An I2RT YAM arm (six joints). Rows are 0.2 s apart.
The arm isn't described. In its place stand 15 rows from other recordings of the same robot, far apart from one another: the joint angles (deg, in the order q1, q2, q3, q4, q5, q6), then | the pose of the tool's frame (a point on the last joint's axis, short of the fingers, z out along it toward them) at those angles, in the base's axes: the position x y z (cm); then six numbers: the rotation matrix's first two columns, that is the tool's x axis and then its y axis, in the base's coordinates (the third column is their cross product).
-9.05 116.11 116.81 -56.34 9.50 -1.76 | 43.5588 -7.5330 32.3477 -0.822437 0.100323 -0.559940 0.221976 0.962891 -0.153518
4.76 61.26 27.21 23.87 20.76 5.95 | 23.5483 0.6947 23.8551 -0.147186 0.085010 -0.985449 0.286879 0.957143 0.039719
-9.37 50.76 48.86 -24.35 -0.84 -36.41 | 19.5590 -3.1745 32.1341 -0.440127 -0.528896 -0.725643 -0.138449 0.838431 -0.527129
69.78 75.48 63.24 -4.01 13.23 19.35 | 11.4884 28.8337 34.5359 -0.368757 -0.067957 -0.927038 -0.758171 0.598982 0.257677
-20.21 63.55 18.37 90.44 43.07 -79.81 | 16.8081 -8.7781 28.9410 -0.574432 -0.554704 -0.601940 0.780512 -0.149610 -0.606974
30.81 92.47 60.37 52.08 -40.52 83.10 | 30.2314 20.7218 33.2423 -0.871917 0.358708 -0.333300 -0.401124 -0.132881 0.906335
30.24 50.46 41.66 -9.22 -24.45 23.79 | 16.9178 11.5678 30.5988 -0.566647 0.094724 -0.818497 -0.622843 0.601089 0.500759
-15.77 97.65 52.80 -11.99 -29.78 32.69 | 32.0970 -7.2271 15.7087 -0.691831 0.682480 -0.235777 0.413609 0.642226 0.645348
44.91 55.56 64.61 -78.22 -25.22 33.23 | 8.9131 11.0271 32.9753 -0.962500 -0.259462 -0.079209 -0.261280 0.808059 0.527991
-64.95 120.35 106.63 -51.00 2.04 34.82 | 19.0414 -41.0408 24.2418 0.206330 0.906254 -0.368960 0.967156 -0.131680 0.217416
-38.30 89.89 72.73 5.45 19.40 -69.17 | 28.8240 -24.2706 34.0711 -0.841583 -0.458701 -0.285187 0.149776 0.309105 -0.939160
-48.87 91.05 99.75 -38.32 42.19 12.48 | 20.9055 -27.5739 42.4215 -0.113831 0.373766 -0.920512 0.990095 -0.033969 -0.136228
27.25 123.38 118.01 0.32 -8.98 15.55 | 46.2881 24.4650 36.1150 -0.233689 0.177492 -0.955974 -0.547897 0.788197 0.280275
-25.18 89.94 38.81 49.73 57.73 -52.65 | 27.0602 -16.0482 22.2132 -0.802098 -0.091898 -0.590079 0.584328 0.083210 -0.807240
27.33 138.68 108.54 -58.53 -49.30 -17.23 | 39.8512 23.6333 11.9493 -0.754969 -0.607596 -0.246674 -0.563957 0.409638 0.717042
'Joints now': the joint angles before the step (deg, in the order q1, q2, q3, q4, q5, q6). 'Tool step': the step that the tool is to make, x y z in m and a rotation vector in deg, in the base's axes. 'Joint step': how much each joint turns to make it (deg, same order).
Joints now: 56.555 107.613 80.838 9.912 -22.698 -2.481
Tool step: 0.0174 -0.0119 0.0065 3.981 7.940 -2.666
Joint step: -2.886 -0.336 -0.001 2.135 -2.580 9.202
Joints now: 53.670 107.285 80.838 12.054 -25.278 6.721
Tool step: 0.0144 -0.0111 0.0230 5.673 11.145 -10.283
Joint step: -1.925 -1.401 2.080 0.038 5.506 14.972
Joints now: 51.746 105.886 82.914 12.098 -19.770 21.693
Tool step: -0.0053 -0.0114 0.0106 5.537 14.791 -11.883
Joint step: 0.346 -3.291 -1.592 -1.830 9.220 17.704
